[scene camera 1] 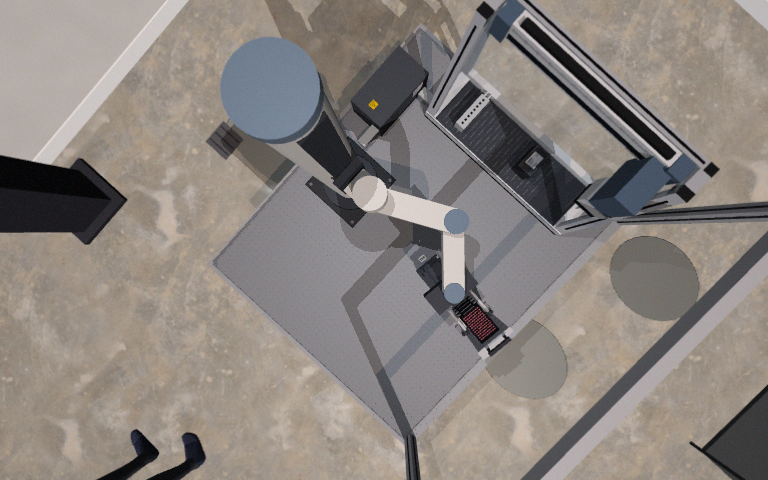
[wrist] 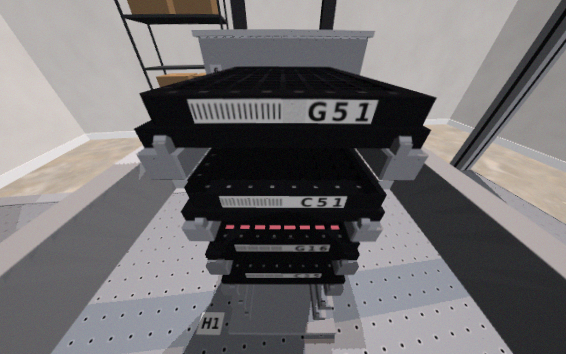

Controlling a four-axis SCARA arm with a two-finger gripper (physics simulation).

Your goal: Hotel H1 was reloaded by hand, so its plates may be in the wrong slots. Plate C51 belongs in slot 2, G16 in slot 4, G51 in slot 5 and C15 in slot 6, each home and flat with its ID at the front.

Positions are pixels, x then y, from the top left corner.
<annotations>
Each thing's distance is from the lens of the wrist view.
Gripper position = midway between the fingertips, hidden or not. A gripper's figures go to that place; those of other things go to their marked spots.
my gripper (wrist: pixel 283 130): 11 cm
plate C15 (wrist: pixel 243 271): 13 cm
</annotations>
